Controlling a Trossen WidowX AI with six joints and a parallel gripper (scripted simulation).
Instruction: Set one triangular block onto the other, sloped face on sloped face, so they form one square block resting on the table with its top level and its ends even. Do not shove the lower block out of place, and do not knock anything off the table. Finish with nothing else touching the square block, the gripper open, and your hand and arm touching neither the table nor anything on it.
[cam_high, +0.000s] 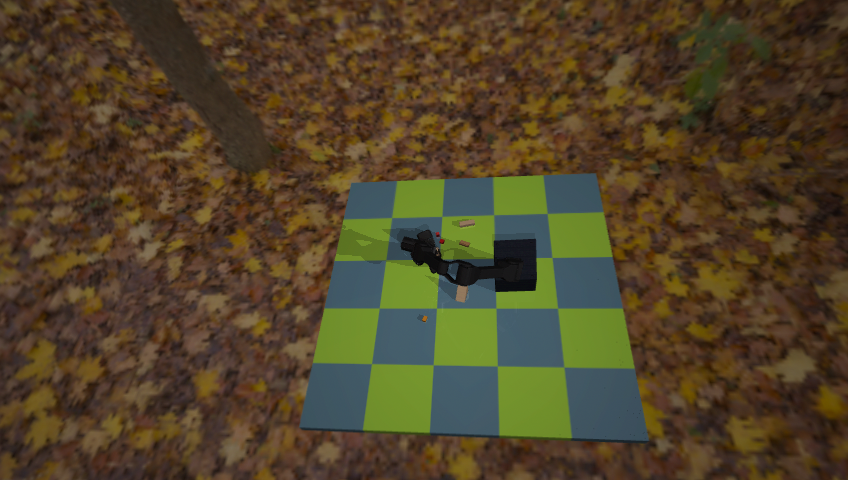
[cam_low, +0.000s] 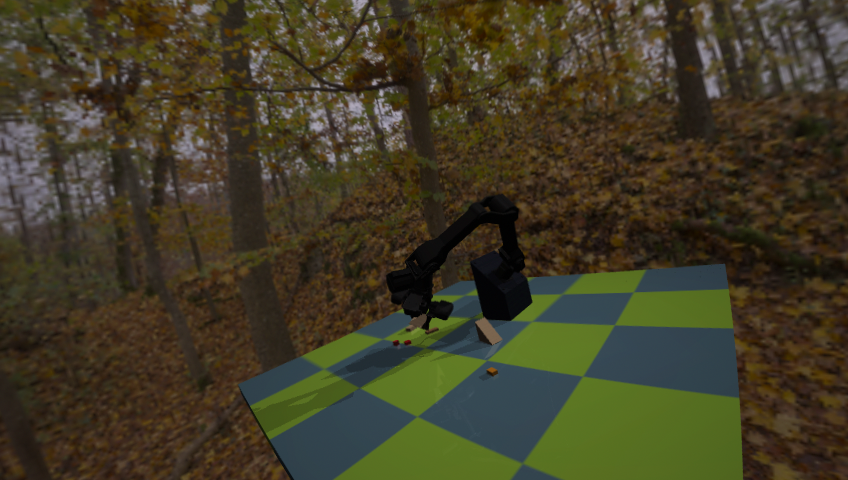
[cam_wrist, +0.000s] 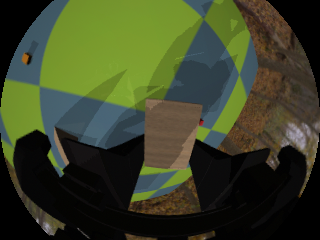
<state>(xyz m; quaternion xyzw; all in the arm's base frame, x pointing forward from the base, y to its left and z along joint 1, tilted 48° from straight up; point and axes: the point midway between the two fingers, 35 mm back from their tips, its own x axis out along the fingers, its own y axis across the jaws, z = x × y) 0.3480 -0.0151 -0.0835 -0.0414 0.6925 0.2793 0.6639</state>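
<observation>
My gripper tip is now 1 cm below the triangular block. From my gripper tip the other things lie so: small orange cube: 28 cm to the left, 9 cm below, 3 cm ahead.
</observation>
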